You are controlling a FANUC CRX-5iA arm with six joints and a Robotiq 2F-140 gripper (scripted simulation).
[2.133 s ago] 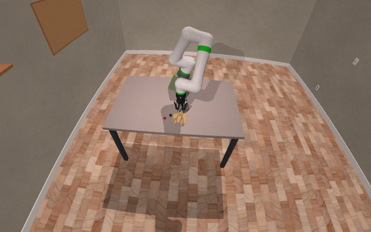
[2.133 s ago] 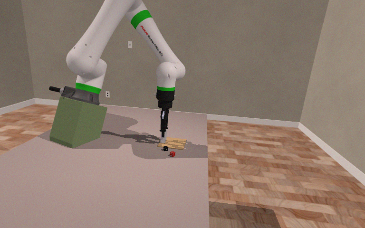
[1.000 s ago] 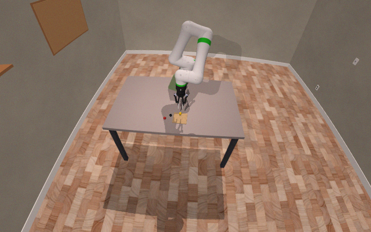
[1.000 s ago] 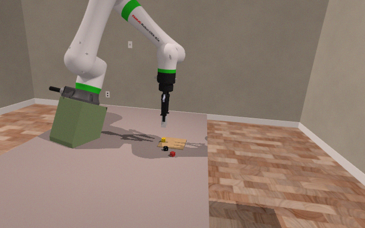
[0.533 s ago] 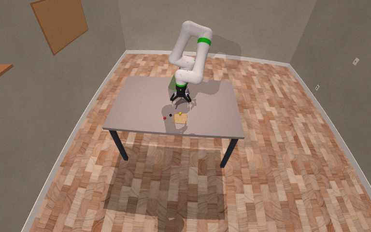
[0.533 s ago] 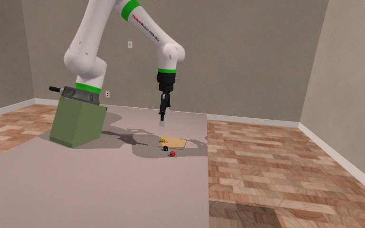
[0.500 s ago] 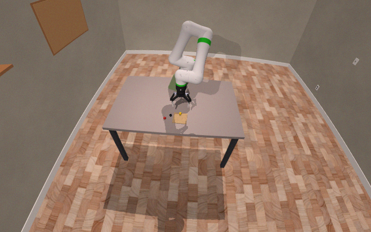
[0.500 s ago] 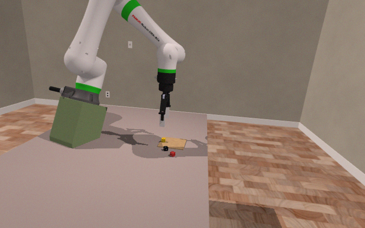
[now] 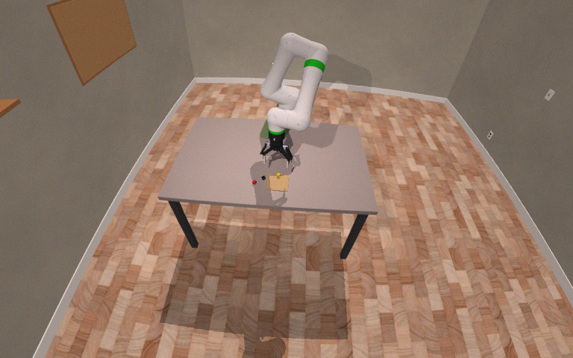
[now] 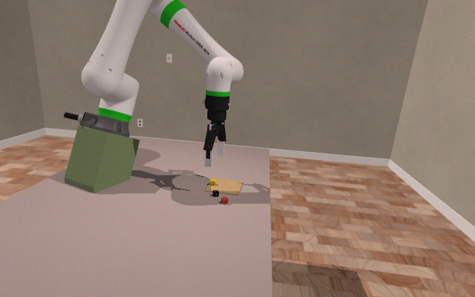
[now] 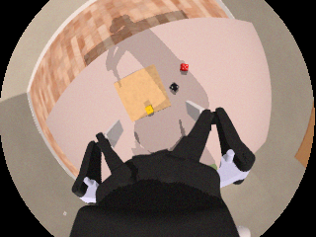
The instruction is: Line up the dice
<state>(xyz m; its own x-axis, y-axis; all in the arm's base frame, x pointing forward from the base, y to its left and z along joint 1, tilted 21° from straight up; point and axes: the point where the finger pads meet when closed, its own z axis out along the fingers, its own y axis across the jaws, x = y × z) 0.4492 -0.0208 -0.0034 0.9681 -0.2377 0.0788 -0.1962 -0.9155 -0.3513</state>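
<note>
The black die is 20 mm ahead of my hand, 80 mm to the right of it and 120 mm below it. Round my hand: yellow die 10 mm behind, 20 mm to the left, 110 mm below; then red die 60 mm ahead, 140 mm to the right, 120 mm below; then tan mat 50 mm ahead, 20 mm to the left, 120 mm below.
</note>
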